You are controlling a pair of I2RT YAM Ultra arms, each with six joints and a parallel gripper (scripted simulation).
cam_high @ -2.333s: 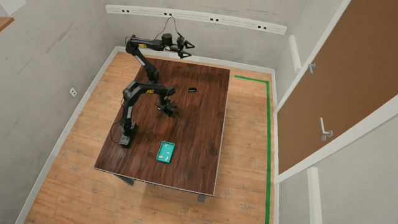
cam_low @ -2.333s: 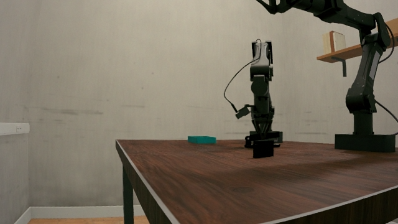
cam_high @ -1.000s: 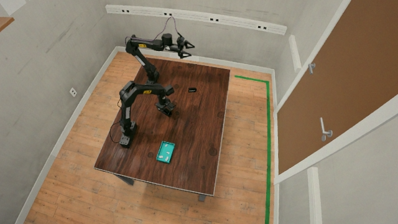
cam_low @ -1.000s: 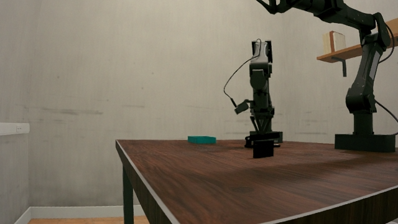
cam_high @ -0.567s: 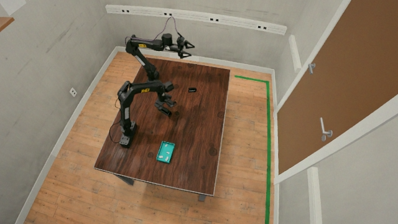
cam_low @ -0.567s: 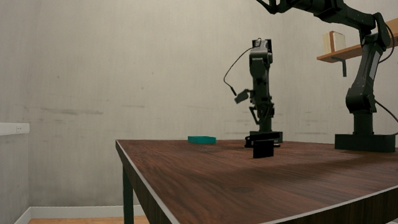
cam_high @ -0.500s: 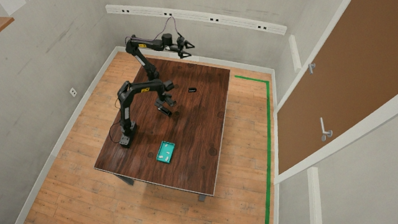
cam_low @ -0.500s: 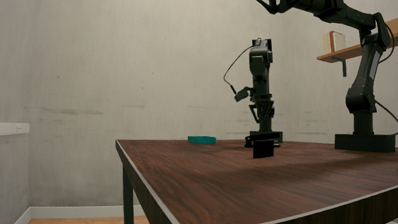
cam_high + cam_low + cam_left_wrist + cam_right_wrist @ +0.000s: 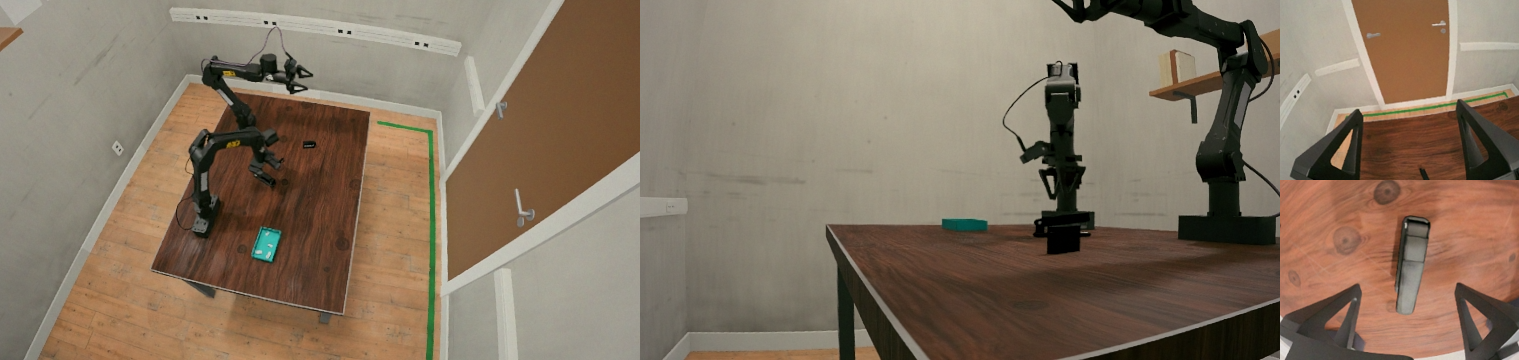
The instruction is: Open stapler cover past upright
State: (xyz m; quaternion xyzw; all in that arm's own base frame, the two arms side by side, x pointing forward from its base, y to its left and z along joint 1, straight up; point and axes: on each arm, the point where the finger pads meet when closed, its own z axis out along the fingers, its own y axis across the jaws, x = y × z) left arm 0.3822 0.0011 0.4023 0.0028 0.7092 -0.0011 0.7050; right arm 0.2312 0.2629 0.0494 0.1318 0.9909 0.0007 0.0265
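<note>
My right hand is 7 cm above the black stapler and 1 cm past it. The rest, counted from my right hand: teal tray (35 cm to the right, 10 cm ahead, 8 cm below); then black box (26 cm to the left, 18 cm ahead, 7 cm below).
</note>
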